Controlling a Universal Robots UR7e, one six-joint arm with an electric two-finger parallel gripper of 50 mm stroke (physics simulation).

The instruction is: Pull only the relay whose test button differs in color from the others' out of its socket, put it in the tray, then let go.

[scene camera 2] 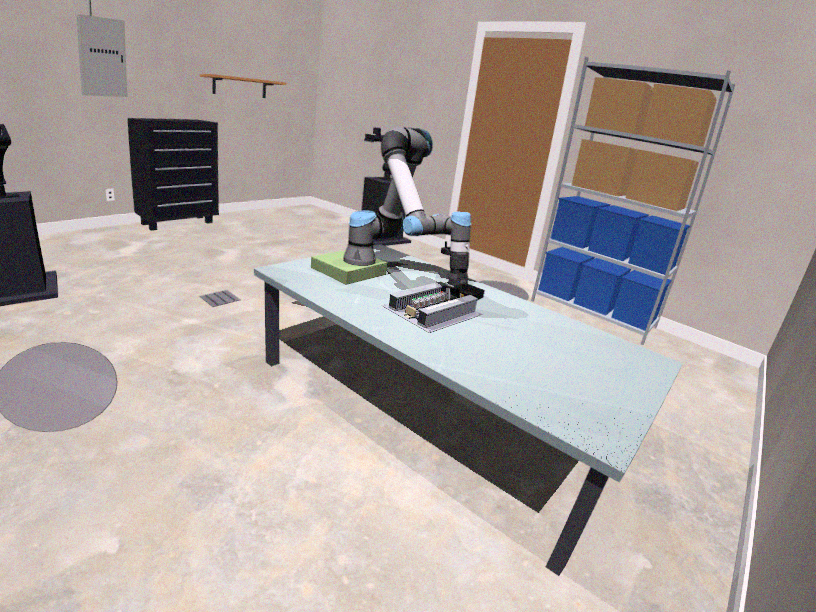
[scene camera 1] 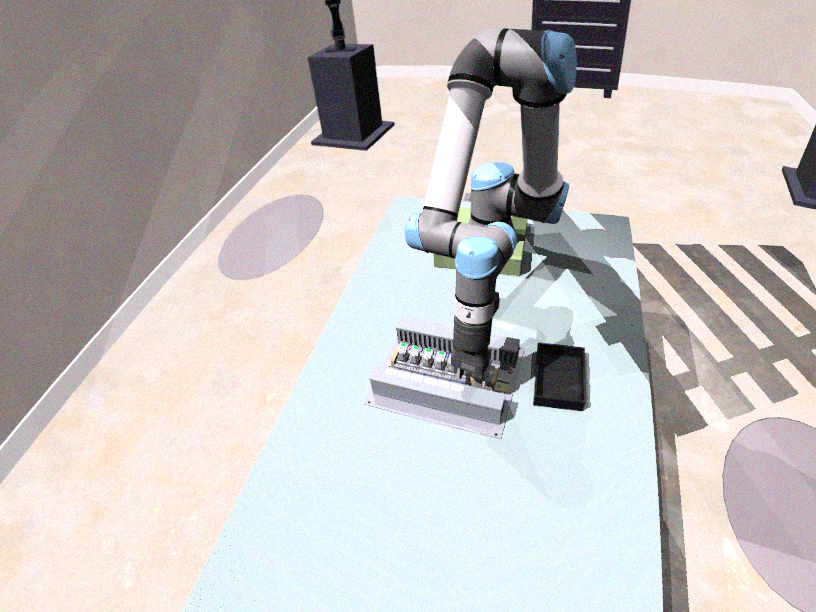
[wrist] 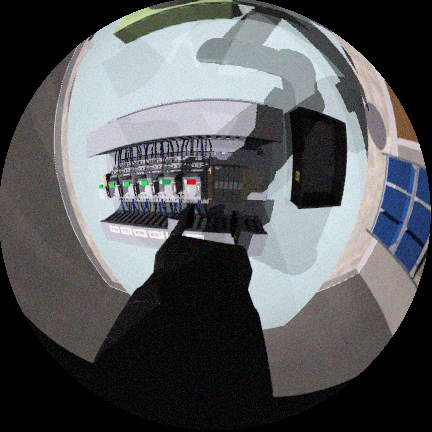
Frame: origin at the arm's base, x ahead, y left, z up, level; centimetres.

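Seen in the pictures: gripper, fingertip midpoint: (scene camera 2: 453,297) (scene camera 1: 472,380) (wrist: 212,214); arm's base, origin of the base link: (scene camera 2: 359,260).
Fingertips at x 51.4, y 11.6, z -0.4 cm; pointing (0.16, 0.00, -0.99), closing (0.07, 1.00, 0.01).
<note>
Offsets run from my fingertips to a thing's middle.
In the wrist view the relay with a red test button {dx -3.7, dy -2.7, dz -0.8 cm} (wrist: 191,188) sits upright in its socket at the right end of a row. Several relays {dx -3.1, dy -11.9, dz -0.8 cm} (wrist: 144,189) (scene camera 1: 428,357) with green buttons stand to its left. My gripper (wrist: 212,214) (scene camera 1: 471,376) (scene camera 2: 459,283) points down, low over the panel, open and empty. In the wrist view its fingers show below and to the right of the red-button relay, the left one over the slotted duct; their exact height is unclear. The gripper hides the red-button relay in scene camera 1. The black tray {dx -10.7, dy +17.8, dz -3.8 cm} (wrist: 297,165) (scene camera 1: 558,402) is empty, right of the panel.
Grey wiring ducts {dx +4.9, dy -6.8, dz -2.3 cm} (scene camera 1: 438,396) (scene camera 2: 448,312) run in front of and behind the relay row. Terminal blocks {dx -4.0, dy +1.3, dz -2.7 cm} (wrist: 227,182) stand right of the red-button relay. Wires lie close around the sockets. The arm's green base block (scene camera 1: 448,261) (scene camera 2: 346,268) is at the table's back.
</note>
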